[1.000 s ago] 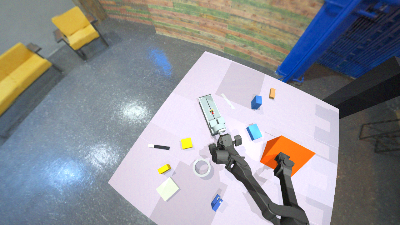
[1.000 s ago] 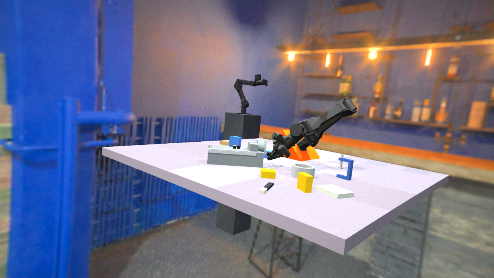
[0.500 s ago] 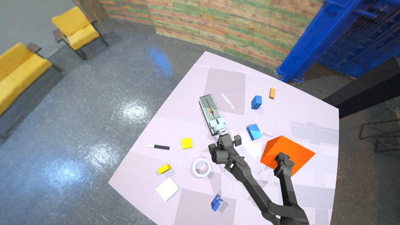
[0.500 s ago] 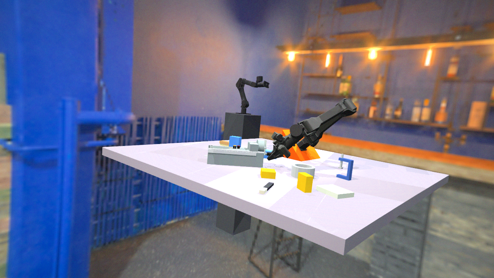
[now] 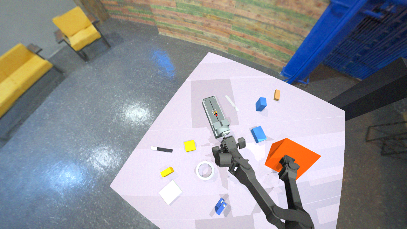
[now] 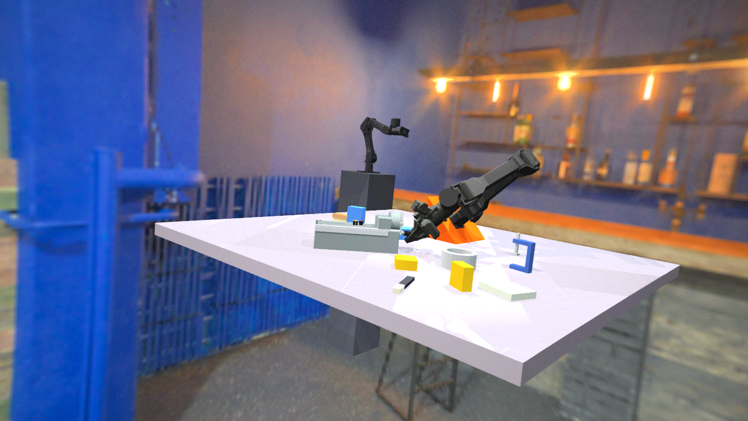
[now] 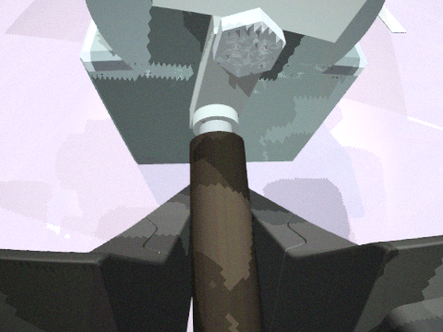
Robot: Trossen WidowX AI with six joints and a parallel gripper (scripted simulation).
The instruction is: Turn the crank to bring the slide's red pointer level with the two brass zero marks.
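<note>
The brown crank handle lies 1 cm behind my gripper tip, 1 cm to the left of it and 3 cm above it. From my gripper tip the other things lie so: metal strip (7 cm ahead, 28 cm to the right, 3 cm below); then blue clamp (14 cm behind, 33 cm to the left, 2 cm above); then red pointer (11 cm ahead, 10 cm to the right, 5 cm above).
</note>
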